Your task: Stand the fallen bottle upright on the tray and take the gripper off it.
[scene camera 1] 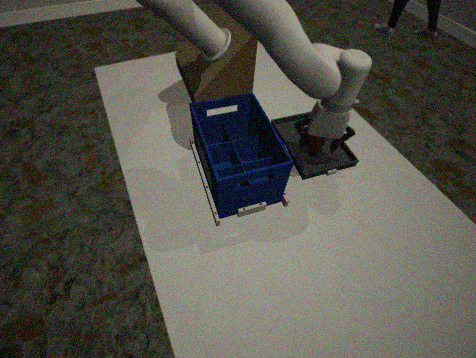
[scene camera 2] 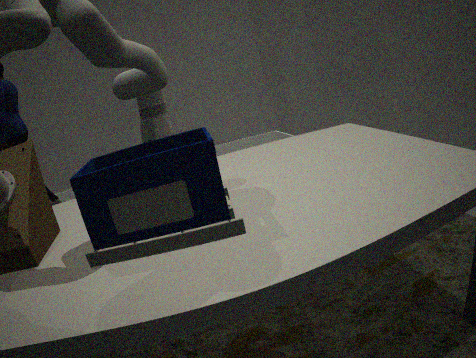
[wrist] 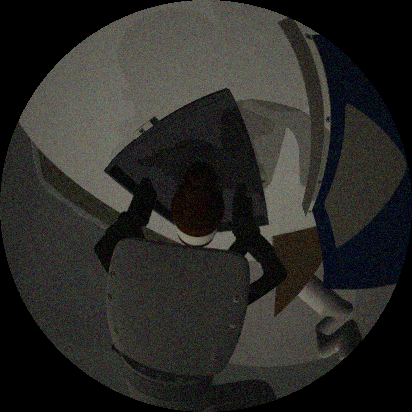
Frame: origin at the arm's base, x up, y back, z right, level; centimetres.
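Seen in the pictures: gripper, between the fingertips: [scene camera 1: 316, 147] [wrist: 191, 187]; arm's base, origin of its link: [scene camera 1: 217, 46] [wrist: 301, 281].
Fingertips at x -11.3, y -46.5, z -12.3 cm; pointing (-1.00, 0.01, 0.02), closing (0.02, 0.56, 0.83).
Note:
Offsets run from my fingertips to a thing's top centre.
The brown bottle @[dx +2.4, dy +5.3, dz -3.5 cm] [scene camera 1: 313, 143] [wrist: 197, 202] lies on its side on the dark tray [scene camera 1: 285, 131] [wrist: 220, 107]. In the wrist view its neck points toward the middle of the tray, and its white-banded base end is nearest the gripper's palm. My gripper [scene camera 1: 324, 145] [wrist: 191, 187] is open, low over the tray, with one finger on each side of the bottle and a gap beside each. In scene camera 1 the gripper partly covers the bottle. In scene camera 2 the tray, bottle and fingertips are hidden behind the crate.
A tall blue crate @[dx +12.0, dy +5.4, dz +24.8 cm] [scene camera 1: 255, 192] [scene camera 2: 205, 200] [wrist: 337, 165] with inner dividers stands close beside the tray, with pale rails @[dx -2.5, dy +6.7, dz +34.6 cm] [scene camera 1: 205, 185] [scene camera 2: 170, 242] along its base. A brown wooden block [scene camera 1: 227, 75] [scene camera 2: 37, 220] [wrist: 297, 260] stands behind the crate. The table edge runs beyond the tray.

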